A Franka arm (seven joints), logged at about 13 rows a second.
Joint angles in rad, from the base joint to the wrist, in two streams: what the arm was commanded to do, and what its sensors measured. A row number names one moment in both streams.
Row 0, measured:
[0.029, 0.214, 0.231, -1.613, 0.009, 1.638, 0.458]
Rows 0 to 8, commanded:
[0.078, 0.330, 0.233, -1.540, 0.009, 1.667, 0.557]
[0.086, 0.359, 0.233, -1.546, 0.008, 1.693, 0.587]
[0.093, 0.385, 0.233, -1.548, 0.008, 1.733, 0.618]
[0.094, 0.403, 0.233, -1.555, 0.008, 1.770, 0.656]
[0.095, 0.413, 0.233, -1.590, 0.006, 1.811, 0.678]
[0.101, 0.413, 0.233, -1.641, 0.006, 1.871, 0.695]
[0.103, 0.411, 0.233, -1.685, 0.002, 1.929, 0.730]
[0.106, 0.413, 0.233, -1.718, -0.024, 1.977, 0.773]
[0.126, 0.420, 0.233, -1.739, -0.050, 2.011, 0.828]
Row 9, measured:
[0.098, 0.435, 0.235, -1.677, -0.007, 1.943, 0.726]
